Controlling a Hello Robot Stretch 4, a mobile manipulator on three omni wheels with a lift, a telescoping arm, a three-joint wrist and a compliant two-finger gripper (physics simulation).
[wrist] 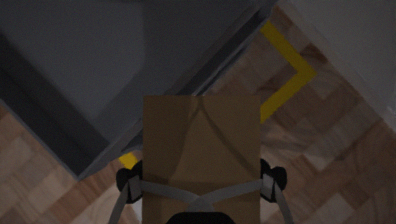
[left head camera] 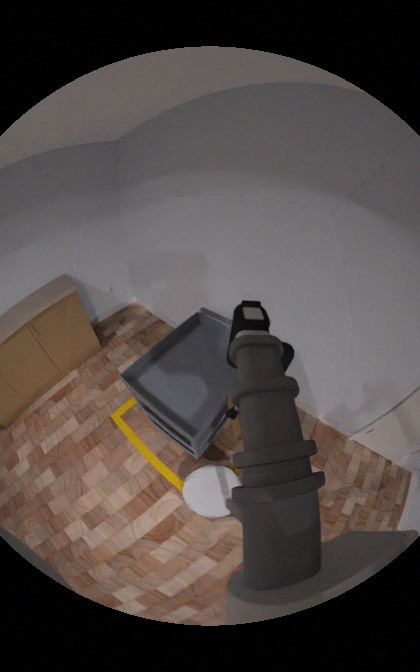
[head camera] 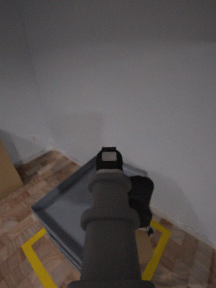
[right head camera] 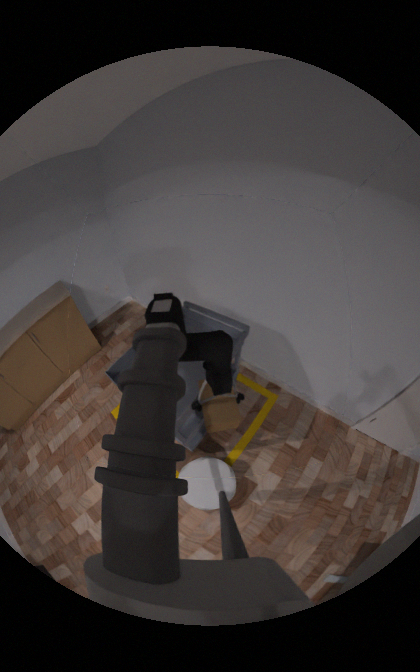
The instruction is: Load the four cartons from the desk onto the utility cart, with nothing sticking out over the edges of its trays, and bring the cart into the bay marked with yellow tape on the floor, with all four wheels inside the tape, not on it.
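Frame: origin at the robot's base, x down, y left, z ahead, level; centimetres.
Seen in the pictures: gripper, fingertip midpoint: (wrist: 200, 173).
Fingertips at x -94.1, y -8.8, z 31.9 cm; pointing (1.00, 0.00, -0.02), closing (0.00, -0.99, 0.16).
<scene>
A point is followed by its place in that frame.
My gripper (right head camera: 218, 401) (wrist: 200, 173) {x -94.1, y -8.8, z 31.9 cm} is shut on a brown carton (head camera: 143, 247) {x -98.4, y -11.8, z 26.8 cm} (left head camera: 236, 422) (right head camera: 221, 415) (wrist: 201, 135) {x -98.4, y -8.2, z 36.4 cm}, with a fingertip on each side. The carton is beside the near right edge of the grey cart's top tray (head camera: 65, 215) {x -76.7, y 26.8, z 50.7 cm} (left head camera: 175, 375) (wrist: 75, 65) {x -76.7, y 18.4, z 44.5 cm}; in the wrist view its far end overlaps that edge. Its height over the tray is hard to tell. No carton shows on the visible part of the top tray. The yellow tape (head camera: 37, 265) {x 2.6, y 69.7, z 42.2 cm} (left head camera: 150, 457) (right head camera: 252, 430) (wrist: 288, 94) {x 2.6, y -53.6, z 58.3 cm} shows around the cart. The cart's wheels and lower trays are mostly hidden. The other cartons do not show.
A wooden cabinet (head camera: 7, 170) {x -38.8, y 135.9, z 129.2 cm} (left head camera: 50, 340) (right head camera: 50, 350) stands at the left. A grey wall (head camera: 125, 100) {x -124.0, y -15.7, z 129.9 cm} (left head camera: 280, 250) (right head camera: 275, 250) rises close behind the cart. A white disc (left head camera: 210, 492) (right head camera: 207, 485) shows near the tape's near corner. A pale door (right head camera: 395, 415) is at the right.
</scene>
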